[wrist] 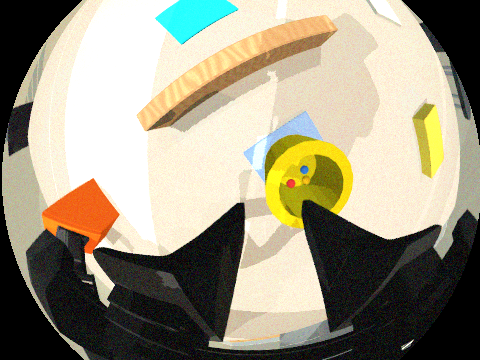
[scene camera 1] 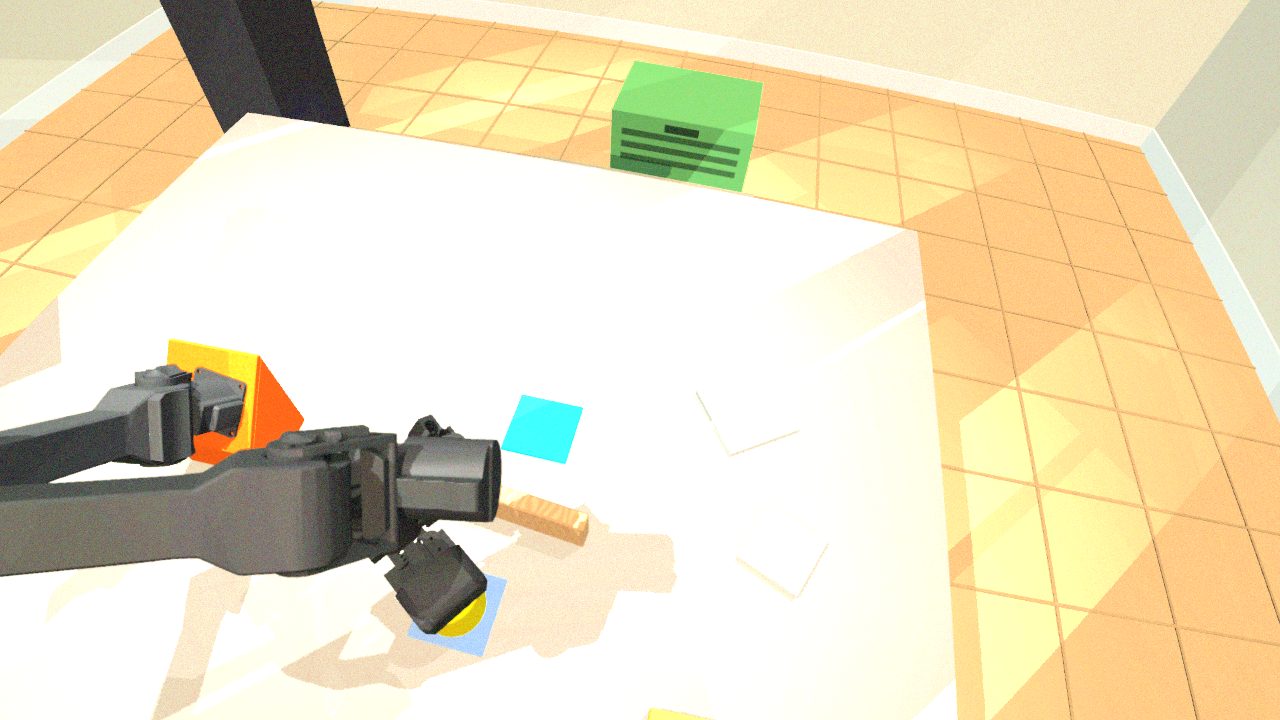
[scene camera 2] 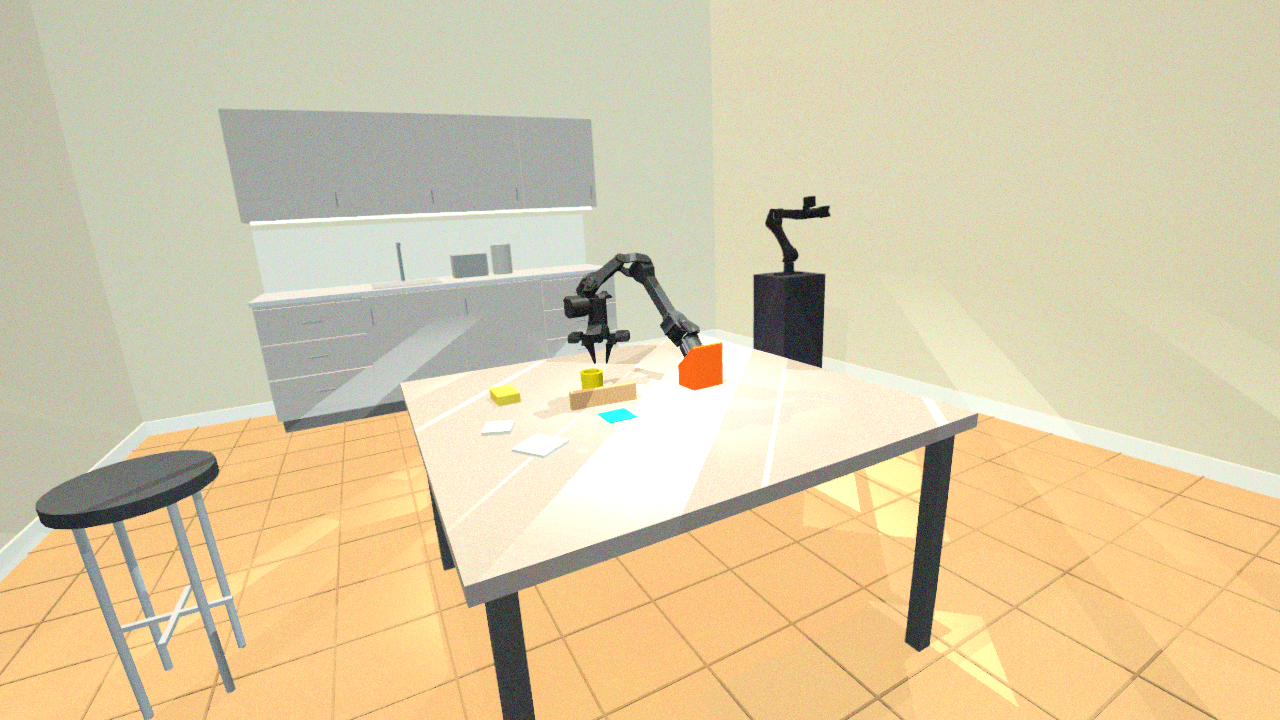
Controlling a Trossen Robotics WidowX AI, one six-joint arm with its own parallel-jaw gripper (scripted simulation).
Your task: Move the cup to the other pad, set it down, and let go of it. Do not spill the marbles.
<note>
In view: the gripper (scene camera 1: 417, 556), a yellow cup (scene camera 1: 469, 618) and a light blue pad (scene camera 1: 474, 642).
The yellow cup is seen too in the wrist view (wrist: 331, 175). The gripper also shows in the wrist view (wrist: 273, 208) and in scene camera 2 (scene camera 2: 600, 363). The light blue pad is seen too in the wrist view (wrist: 303, 125).
</note>
